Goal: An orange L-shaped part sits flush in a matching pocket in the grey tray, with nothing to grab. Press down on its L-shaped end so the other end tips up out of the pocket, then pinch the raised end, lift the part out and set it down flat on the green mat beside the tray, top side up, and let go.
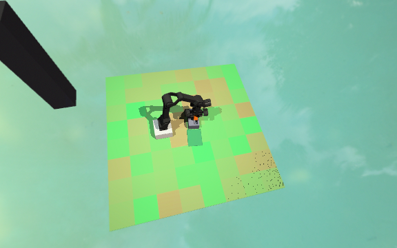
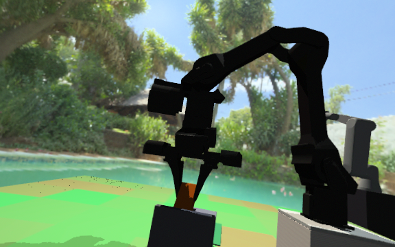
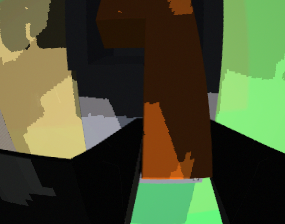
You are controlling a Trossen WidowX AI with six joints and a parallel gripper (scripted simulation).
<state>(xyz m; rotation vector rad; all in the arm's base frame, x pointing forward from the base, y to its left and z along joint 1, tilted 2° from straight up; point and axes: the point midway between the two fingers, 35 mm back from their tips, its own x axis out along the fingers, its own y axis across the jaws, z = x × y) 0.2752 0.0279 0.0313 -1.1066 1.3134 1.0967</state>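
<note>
My gripper tip is now 14 cm to the left of the green mat, 10 cm above it and 4 cm past it. From my gripper tip the other things lie so: orange L-shaped part: 4 cm to the left, 3 cm below, 1 cm behind.
</note>
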